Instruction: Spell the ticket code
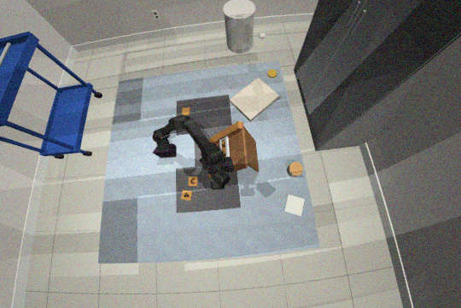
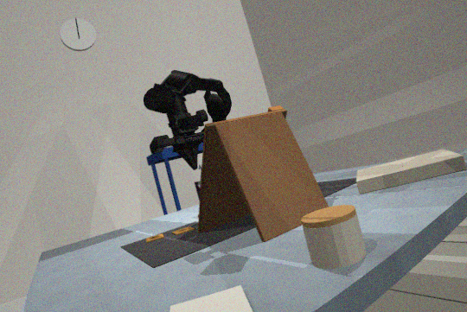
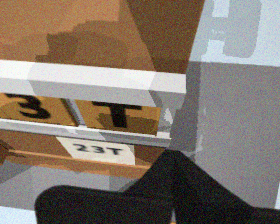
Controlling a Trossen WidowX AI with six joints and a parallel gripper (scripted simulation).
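My gripper tip is 20 mm past the white ticket, 70 mm to the right of it and 90 mm above it. The rest, counted from my gripper tip: cream slab 320 mm ahead, 480 mm to the left, 160 mm below; then tan-lidded jar 420 mm ahead, 60 mm to the right, 150 mm below; then white card 360 mm ahead, 260 mm to the right, 180 mm below.
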